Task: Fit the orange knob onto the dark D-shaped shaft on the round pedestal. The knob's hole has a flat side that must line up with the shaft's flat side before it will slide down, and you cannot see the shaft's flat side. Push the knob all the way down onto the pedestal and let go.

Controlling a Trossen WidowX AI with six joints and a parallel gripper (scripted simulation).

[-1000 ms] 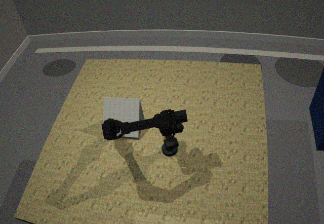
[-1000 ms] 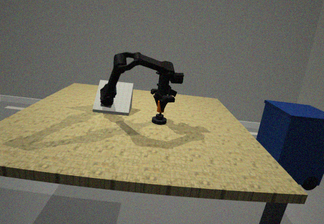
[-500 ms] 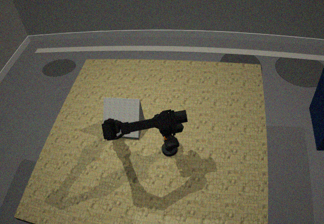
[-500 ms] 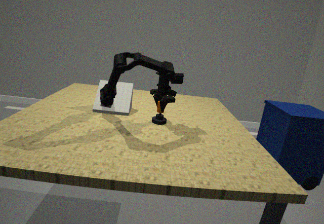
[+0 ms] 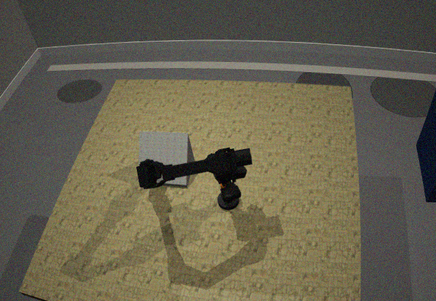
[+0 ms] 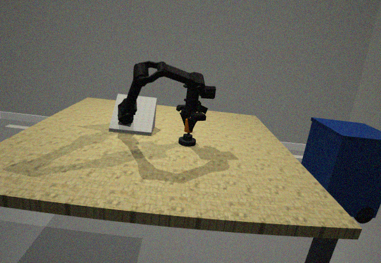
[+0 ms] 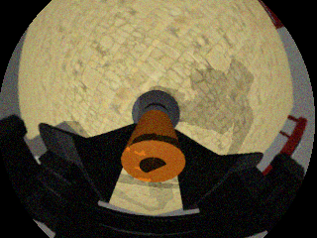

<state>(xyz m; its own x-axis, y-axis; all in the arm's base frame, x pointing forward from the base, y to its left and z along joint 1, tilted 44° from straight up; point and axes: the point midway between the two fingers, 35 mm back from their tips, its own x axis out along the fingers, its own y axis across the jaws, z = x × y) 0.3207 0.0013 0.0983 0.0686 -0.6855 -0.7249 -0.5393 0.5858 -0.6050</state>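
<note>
Now: gripper tip 2 cm below the orange knob. Round my gripper tip: round pedestal: 4 cm below.
</note>
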